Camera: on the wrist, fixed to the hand. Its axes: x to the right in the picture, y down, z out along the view.
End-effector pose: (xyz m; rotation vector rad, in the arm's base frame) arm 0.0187 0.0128 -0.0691 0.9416 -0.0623 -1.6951
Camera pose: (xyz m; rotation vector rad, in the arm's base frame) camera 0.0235 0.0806 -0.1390 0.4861 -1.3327 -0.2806
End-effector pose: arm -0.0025 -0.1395 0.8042 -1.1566 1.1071 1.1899
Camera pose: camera 0.0497 -0.2205 0.8189 0.7684 1.7994 1.8828
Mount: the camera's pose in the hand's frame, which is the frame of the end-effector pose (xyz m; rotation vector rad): -0.0186 -0.0549 -0.0784 0.6012 -0.4962 1.6225
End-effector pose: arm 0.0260 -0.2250 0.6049 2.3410 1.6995 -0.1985
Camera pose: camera -0.0344 -0.2045 0.6787 2.8387 -0.7605 -0.8656
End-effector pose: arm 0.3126 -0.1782 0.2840 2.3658 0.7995 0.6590
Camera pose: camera 0.2315 -0.1270 0.3014 -2.5105 1.2292 -0.2254
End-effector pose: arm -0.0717 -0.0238 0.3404 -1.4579 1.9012 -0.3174
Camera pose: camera -0.0806 -0.0422 0.4357 0.5418 1.7218 0.2383
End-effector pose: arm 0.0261 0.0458 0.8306 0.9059 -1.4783 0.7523
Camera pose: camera 0.1127 0.0888 0.8179 -0.0495 2.0974 -2.0551
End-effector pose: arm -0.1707 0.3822 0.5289 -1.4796 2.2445 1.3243
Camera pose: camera -0.0919 0.3305 0.5539 1.0381 2.8215 0.7301
